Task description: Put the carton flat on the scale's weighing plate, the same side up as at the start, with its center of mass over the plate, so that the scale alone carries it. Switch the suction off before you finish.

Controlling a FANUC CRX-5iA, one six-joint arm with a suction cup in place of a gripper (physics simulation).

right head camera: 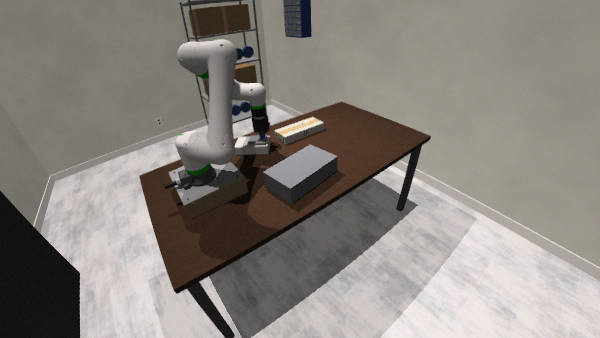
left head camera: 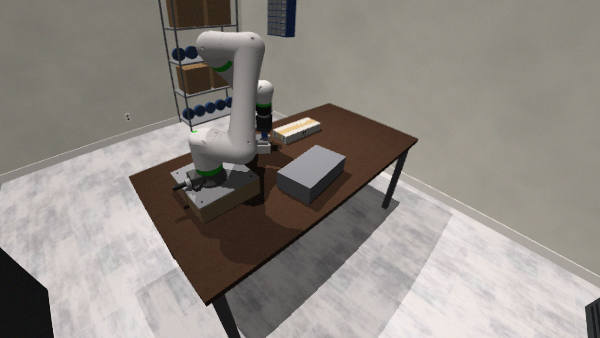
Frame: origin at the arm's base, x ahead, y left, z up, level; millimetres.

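Seen in the pictures: hand, its tool point: (right head camera: 262, 137) (left head camera: 264, 136); arm's base, origin of its link: (right head camera: 202, 177) (left head camera: 211, 177).
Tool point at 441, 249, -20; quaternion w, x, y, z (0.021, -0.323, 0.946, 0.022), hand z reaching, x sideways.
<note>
Offsets run from my tool point to a thing's top centre, as dx, dy, dz. Level surfaces: height alone.
The carton, a long white box with a tan tape strip @[+304, +48, -25] (left head camera: 297, 130) (right head camera: 300, 130), lies flat on the table near its back edge, tape strip up. The scale, a low white device @[-62, +36, -12] (left head camera: 263, 148) (right head camera: 245, 145), stands to its left, partly hidden by the arm in the left head view. Its grey weighing plate @[-31, +17, -12] (right head camera: 258, 142) carries no carton. My suction cup (left head camera: 264, 135) (right head camera: 262, 136) points down over the plate's back right part, at or close above it; contact cannot be told. It holds nothing and is apart from the carton.
A large grey box @[+47, -422, +16] (left head camera: 311, 170) (right head camera: 301, 170) stands on the table @[dz -82] (left head camera: 360, 137) (right head camera: 370, 130), in front of the carton and scale. My arm's pedestal (left head camera: 230, 202) (right head camera: 220, 199) is at the left. A shelf rack (left head camera: 207, 119) stands behind the table.
</note>
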